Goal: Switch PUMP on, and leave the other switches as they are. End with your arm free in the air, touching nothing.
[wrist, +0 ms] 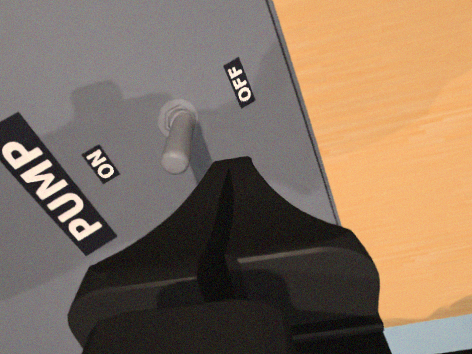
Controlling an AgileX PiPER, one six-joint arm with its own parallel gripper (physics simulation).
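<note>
The PUMP switch is a grey round lever (178,142) on a hex-nut base, standing between its ON label (101,164) and its OFF label (239,82). Its tip points down the view and lies somewhat nearer ON than OFF. The PUMP name plate (56,184) is at the left, beyond the ON label. My black gripper (235,182) is shut with nothing between its fingers. Its tips are to the lower right of the lever's tip, with a gap showing between them. The gripper hides part of the panel below.
The grey switch panel (125,35) fills the left and middle of the view, and its edge runs down the right side. Beyond it lies a wooden table top (400,150). A light blue strip (430,336) shows at the bottom right. Shadows fall across the panel around the lever.
</note>
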